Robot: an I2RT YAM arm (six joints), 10 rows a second.
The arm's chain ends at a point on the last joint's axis. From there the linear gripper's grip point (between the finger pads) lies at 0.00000 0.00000 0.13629 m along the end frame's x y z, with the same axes.
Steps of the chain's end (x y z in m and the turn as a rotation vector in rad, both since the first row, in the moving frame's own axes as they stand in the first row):
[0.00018 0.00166 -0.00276 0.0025 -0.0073 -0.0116]
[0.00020 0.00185 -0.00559 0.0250 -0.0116 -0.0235]
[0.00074 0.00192 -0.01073 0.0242 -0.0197 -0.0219]
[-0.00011 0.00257 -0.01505 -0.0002 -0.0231 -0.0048]
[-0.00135 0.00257 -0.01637 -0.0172 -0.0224 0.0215]
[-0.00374 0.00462 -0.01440 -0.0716 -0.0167 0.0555]
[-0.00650 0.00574 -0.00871 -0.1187 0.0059 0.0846]
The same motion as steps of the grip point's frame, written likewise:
[-0.00082 0.00133 -0.00276 0.0025 -0.0073 -0.0116]
[-0.00142 -0.00154 -0.00564 0.0250 -0.0116 -0.0235]
[-0.00198 -0.00135 -0.01080 0.0242 -0.0197 -0.0219]
[-0.00326 0.00260 -0.01509 -0.0002 -0.0231 -0.0048]
[-0.00443 0.00488 -0.01642 -0.0172 -0.0224 0.0215]
[-0.00628 0.01430 -0.01477 -0.0716 -0.0167 0.0555]
[-0.00638 0.02189 -0.00967 -0.1187 0.0059 0.0846]

